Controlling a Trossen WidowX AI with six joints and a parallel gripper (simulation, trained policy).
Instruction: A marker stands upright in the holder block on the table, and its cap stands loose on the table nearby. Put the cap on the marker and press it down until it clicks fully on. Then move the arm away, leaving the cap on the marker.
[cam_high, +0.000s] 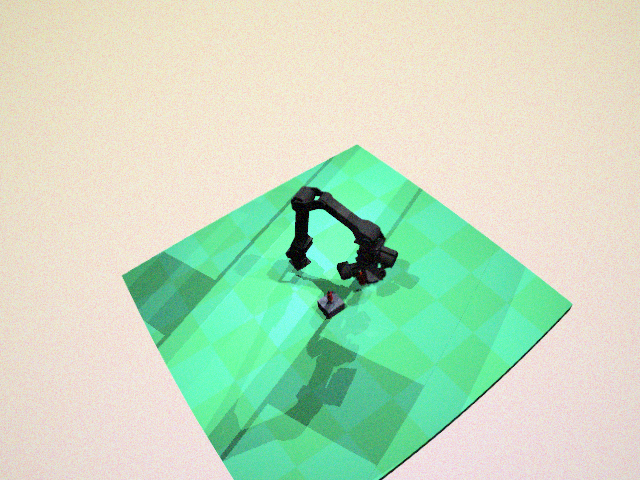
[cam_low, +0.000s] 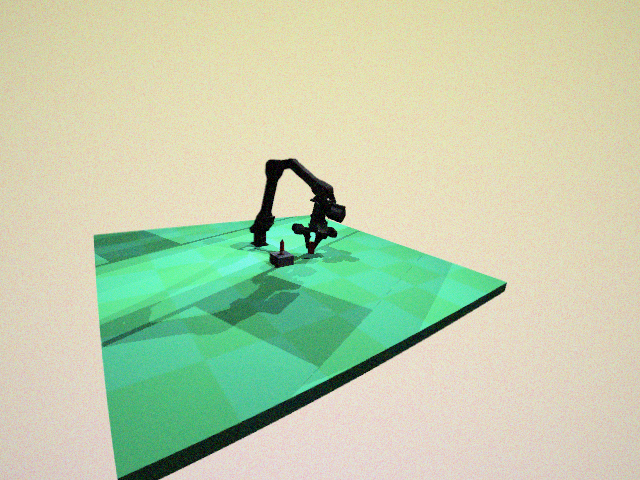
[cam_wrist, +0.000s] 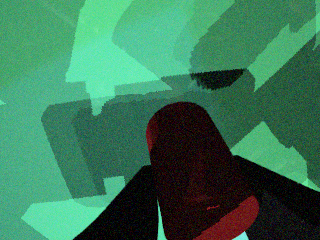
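Now: the red marker 150 mm to the right of my gripper tip, 40 mm above it and 10 mm ahead of it. The rest, counted from my gripper tip: red cap 10 mm ahead, 10 mm above; grey holder block 150 mm to the right, 10 mm below, 10 mm ahead.
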